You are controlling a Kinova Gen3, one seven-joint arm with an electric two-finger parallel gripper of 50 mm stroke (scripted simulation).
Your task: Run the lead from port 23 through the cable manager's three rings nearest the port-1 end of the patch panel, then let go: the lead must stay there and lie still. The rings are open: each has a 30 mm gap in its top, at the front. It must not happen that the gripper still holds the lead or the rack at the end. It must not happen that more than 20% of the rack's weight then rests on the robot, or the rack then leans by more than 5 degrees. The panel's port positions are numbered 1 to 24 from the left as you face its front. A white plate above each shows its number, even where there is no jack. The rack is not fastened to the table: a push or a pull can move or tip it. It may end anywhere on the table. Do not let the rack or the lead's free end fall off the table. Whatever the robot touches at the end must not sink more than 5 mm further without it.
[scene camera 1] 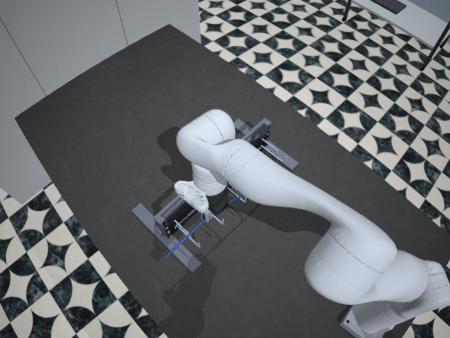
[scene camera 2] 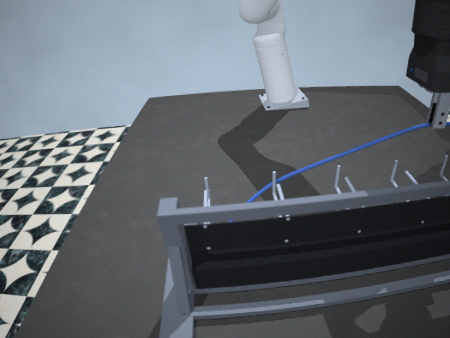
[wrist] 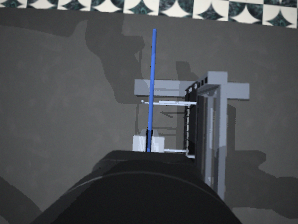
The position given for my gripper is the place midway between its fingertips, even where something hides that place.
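Note:
Through the wrist view I see my gripper (wrist: 149, 137), together with a grey rack (wrist: 205, 87). Scene camera 2 gives me the grey rack (scene camera 2: 264, 253) too.

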